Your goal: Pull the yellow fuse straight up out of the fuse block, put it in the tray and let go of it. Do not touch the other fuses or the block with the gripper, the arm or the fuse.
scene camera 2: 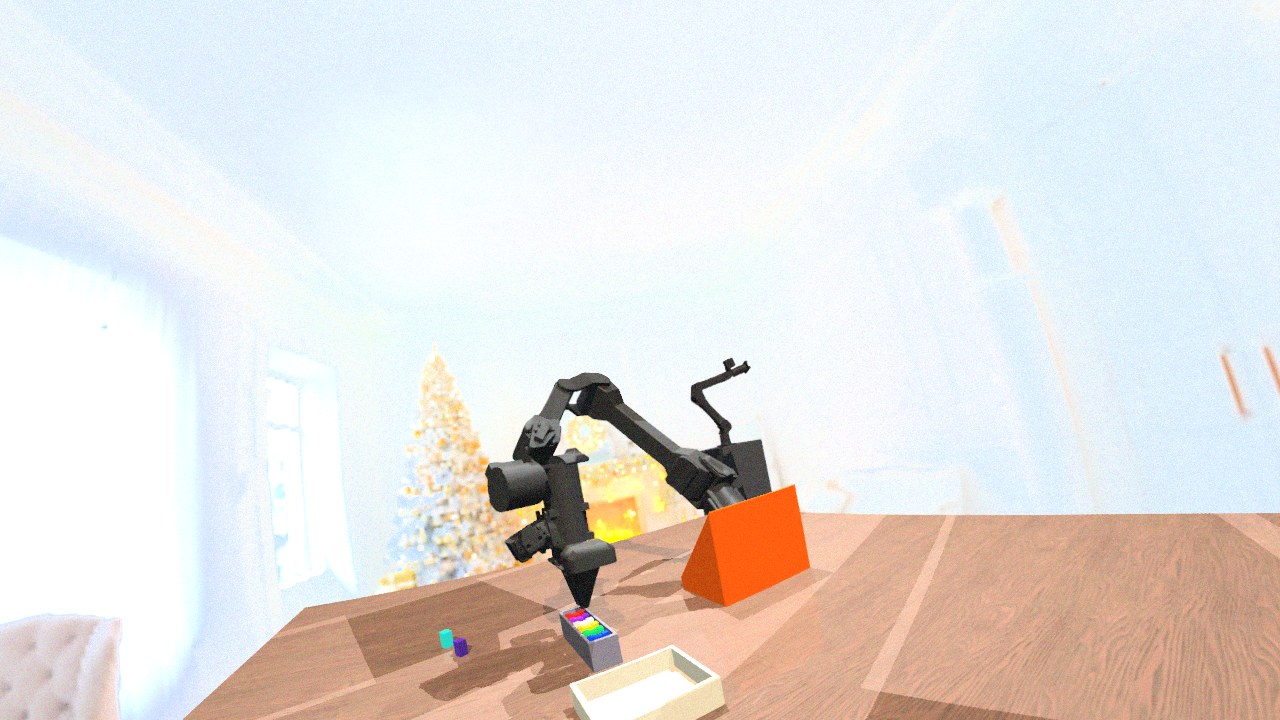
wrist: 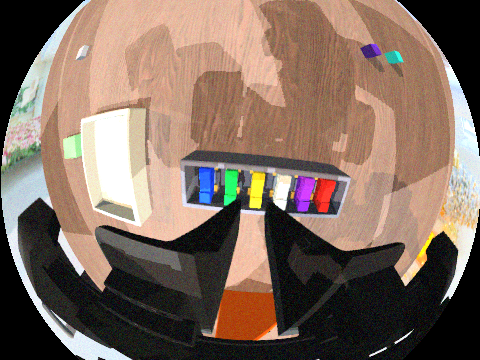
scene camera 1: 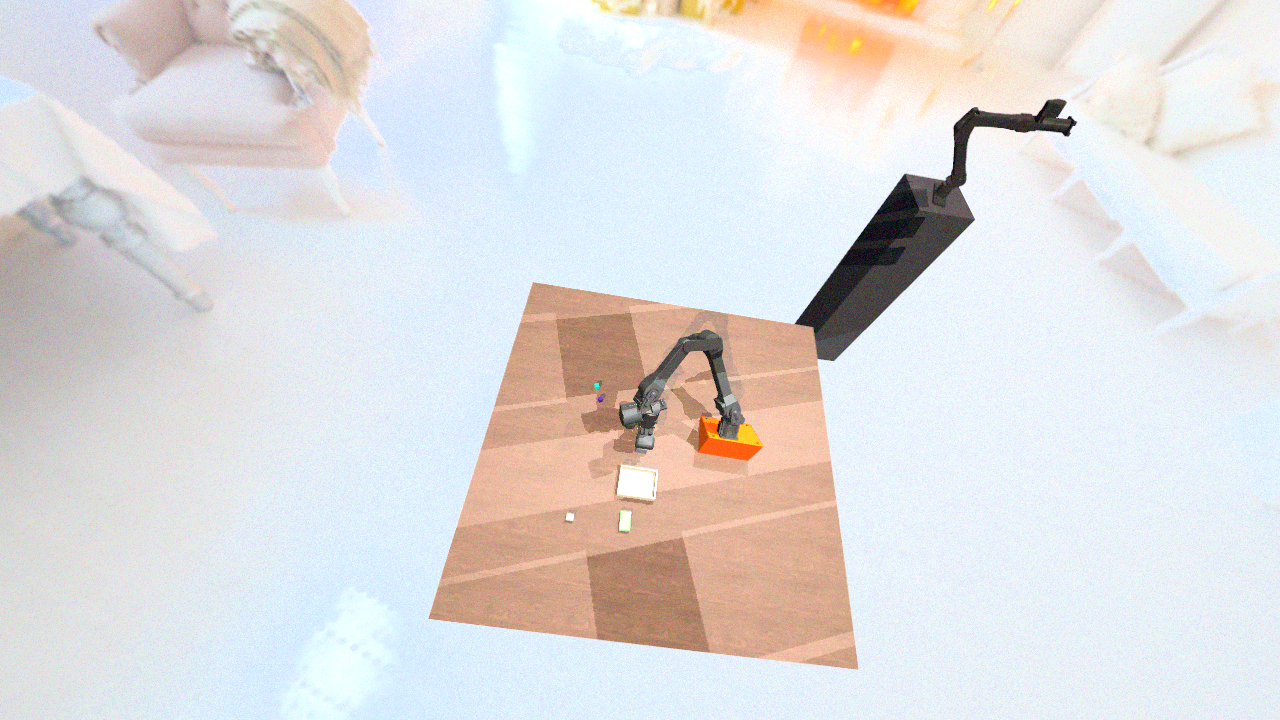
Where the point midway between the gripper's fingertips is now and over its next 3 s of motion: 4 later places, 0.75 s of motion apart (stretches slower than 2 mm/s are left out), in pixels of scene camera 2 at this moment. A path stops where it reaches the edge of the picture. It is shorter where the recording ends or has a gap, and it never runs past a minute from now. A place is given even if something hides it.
My gripper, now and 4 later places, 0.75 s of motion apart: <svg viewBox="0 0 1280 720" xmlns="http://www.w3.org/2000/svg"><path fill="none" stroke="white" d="M583 606L585 619L587 626L588 626L586 619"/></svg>
